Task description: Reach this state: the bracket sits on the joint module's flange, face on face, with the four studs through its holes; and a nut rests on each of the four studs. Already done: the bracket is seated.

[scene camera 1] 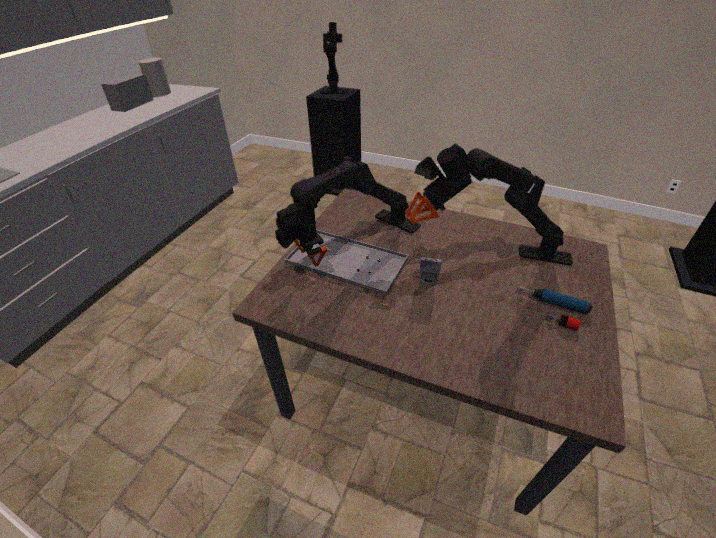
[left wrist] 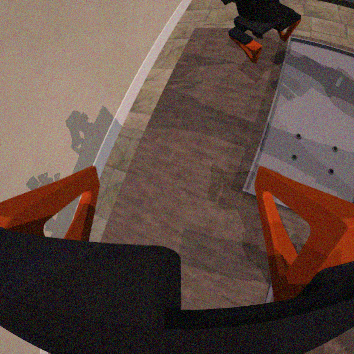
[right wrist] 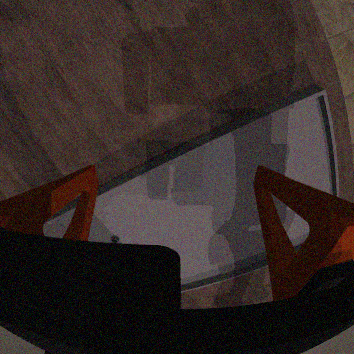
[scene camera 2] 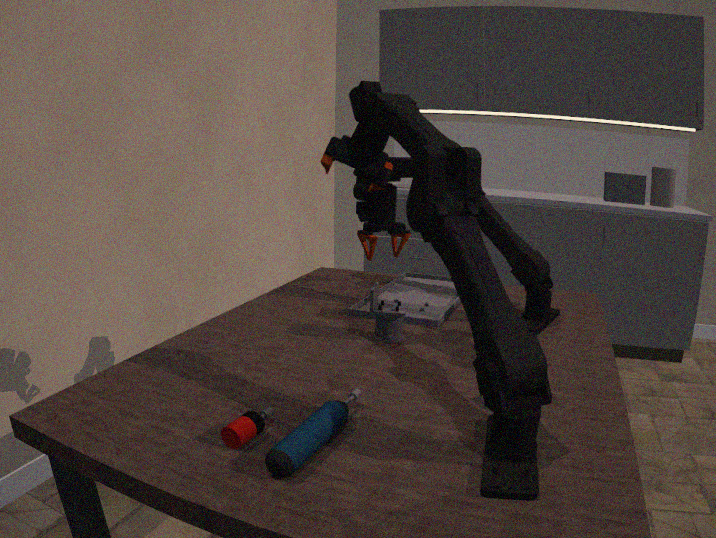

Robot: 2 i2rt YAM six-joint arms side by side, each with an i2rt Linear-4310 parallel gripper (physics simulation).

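Where they show: left gripper, fingertip midpoint: (scene camera 1: pixel 408 218) (left wrist: pixel 176 175) (scene camera 2: pixel 348 180); right gripper, fingertip midpoint: (scene camera 1: pixel 310 259) (left wrist: pixel 268 50) (right wrist: pixel 175 173) (scene camera 2: pixel 382 258); left arm's base, link origin: (scene camera 1: pixel 545 255) (scene camera 2: pixel 509 455); right arm's base, link origin: (scene camera 1: pixel 397 221) (scene camera 2: pixel 536 321).
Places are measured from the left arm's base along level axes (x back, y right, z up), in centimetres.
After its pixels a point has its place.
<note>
The bracket (scene camera 1: pixel 430 265) @[x -28.9, y 42.3, z 9.1 cm] (scene camera 2: pixel 374 297) @[x -28.1, y 40.4, z 9.1 cm] sits on the joint module (scene camera 2: pixel 388 329) @[x -24.9, y 39.7, z 2.8 cm], its plate upright. Small dark spots stand over the flange in scene camera 2; whether any is a nut is too small to tell. Several nuts (scene camera 1: pixel 370 273) @[x -29.5, y 63.3, z 0.8 cm] (left wrist: pixel 335 148) @[x -20.6, y 66.8, z 0.9 cm] lie in the tray (scene camera 1: pixel 341 254) @[x -21.4, y 77.3, z 0.4 cm] (scene camera 2: pixel 425 321) @[x -19.0, y 52.4, z 1.0 cm] (left wrist: pixel 300 110) @[x -28.5, y 74.3, z 0.4 cm] (right wrist: pixel 150 215) @[x -29.0, y 74.8, z 0.4 cm]; one nut (right wrist: pixel 115 239) @[x -28.7, y 68.5, z 0.8 cm] shows beside a finger in the right wrist view. My right gripper (scene camera 1: pixel 308 253) @[x -35.7, y 83.7, z 8.1 cm] (scene camera 2: pixel 383 256) @[x -35.7, y 83.7, z 8.1 cm] (left wrist: pixel 268 50) @[x -35.7, y 83.7, z 8.1 cm] (right wrist: pixel 175 173) @[x -35.7, y 83.7, z 8.1 cm] is open and empty above the tray's left end in scene camera 1. My left gripper (scene camera 1: pixel 421 209) (left wrist: pixel 176 175) @[x -36.4, y 50.1, z 31.7 cm] is open and empty, high behind the module.
A blue-handled tool (scene camera 1: pixel 564 301) @[x -28.0, y -3.5, z 3.2 cm] (scene camera 2: pixel 309 437) @[x -25.4, y -6.6, z 3.6 cm] and a shorter red-and-black tool (scene camera 1: pixel 569 322) @[x -36.9, y -4.4, z 2.8 cm] (scene camera 2: pixel 241 429) @[x -35.0, y -6.8, z 2.9 cm] lie on the table at the right in scene camera 1. The left arm partly covers the right arm in scene camera 2.
</note>
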